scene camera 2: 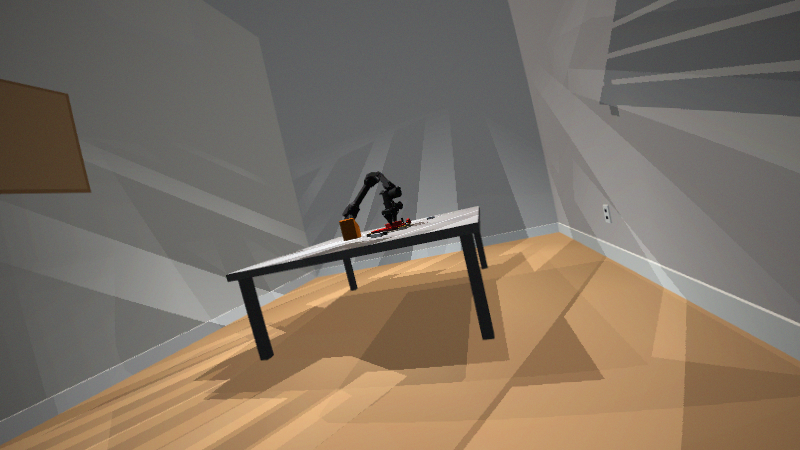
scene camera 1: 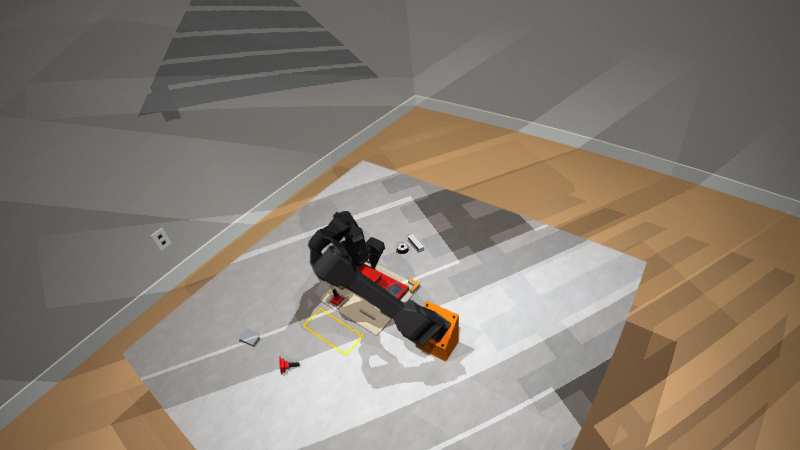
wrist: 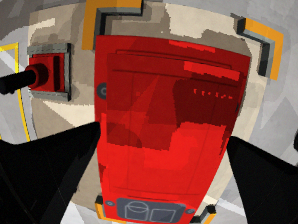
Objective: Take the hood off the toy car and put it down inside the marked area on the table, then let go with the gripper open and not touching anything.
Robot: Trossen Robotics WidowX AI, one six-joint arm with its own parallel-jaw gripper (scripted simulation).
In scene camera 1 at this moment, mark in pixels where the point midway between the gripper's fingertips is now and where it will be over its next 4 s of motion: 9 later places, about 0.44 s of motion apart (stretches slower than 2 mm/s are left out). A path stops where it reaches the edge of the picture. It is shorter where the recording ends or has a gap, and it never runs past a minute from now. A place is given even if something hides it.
My gripper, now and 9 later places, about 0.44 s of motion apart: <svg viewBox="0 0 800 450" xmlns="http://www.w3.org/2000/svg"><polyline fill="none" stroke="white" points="364,277 364,277 364,275 363,273 362,267 354,270 339,285 328,302 325,310 325,312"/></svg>
